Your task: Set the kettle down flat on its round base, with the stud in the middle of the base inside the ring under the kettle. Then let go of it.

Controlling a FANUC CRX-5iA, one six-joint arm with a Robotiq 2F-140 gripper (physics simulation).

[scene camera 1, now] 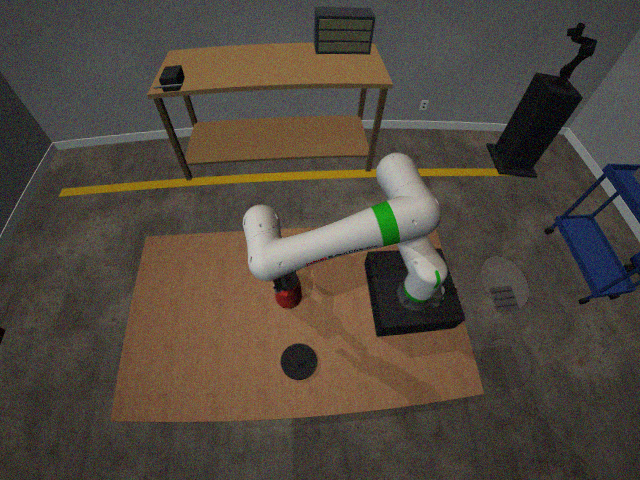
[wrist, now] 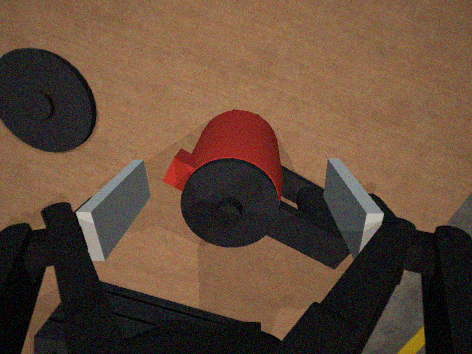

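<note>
The red kettle (scene camera 1: 288, 298) (wrist: 245, 137) stands upright on the wooden mat, away from its base. In the wrist view its black lid faces the camera, its spout points left and its black handle (wrist: 307, 235) points right, reaching close to the right finger. My gripper (wrist: 234, 178) is open and empty, with its pads spread on either side of the kettle's upper part. In the scene view the arm hides most of the gripper. The round black base (scene camera 1: 298, 361) (wrist: 70, 117) lies flat on the mat; its middle stud (wrist: 44, 106) shows in the wrist view. The ring under the kettle is hidden.
The wooden mat (scene camera 1: 196, 377) (wrist: 325, 60) lies under kettle and base. The robot's black pedestal (scene camera 1: 413, 326) stands to the right of the kettle. A workbench (scene camera 1: 268, 67) stands behind, with a blue cart (scene camera 1: 594, 258) at the far right.
</note>
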